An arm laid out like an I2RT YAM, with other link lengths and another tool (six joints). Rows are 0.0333 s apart.
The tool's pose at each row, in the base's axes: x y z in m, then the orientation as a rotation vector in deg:
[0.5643, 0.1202, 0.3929, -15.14, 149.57, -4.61]
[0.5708, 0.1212, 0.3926, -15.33, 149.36, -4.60]
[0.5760, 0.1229, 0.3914, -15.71, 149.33, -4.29]
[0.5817, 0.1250, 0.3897, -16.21, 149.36, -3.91]
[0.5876, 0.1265, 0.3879, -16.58, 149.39, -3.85]
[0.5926, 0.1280, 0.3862, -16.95, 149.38, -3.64]
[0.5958, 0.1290, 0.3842, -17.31, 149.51, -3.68]
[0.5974, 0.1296, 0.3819, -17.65, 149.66, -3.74]
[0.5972, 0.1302, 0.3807, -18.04, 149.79, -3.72]
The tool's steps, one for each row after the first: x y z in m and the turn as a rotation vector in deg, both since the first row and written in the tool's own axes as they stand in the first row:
[-0.0056, -0.0001, 0.0035, -0.02, -0.20, -0.14]
[-0.0098, 0.0008, 0.0071, -0.31, -0.23, -0.36]
[-0.0142, 0.0020, 0.0114, -0.68, -0.21, -0.64]
[-0.0187, 0.0027, 0.0159, -0.80, -0.16, -0.89]
[-0.0224, 0.0035, 0.0198, -1.02, -0.16, -1.11]
[-0.0244, 0.0041, 0.0231, -1.08, -0.01, -1.37]
[-0.0247, 0.0047, 0.0259, -1.12, 0.17, -1.61]
[-0.0241, 0.0054, 0.0269, -1.22, 0.33, -1.88]

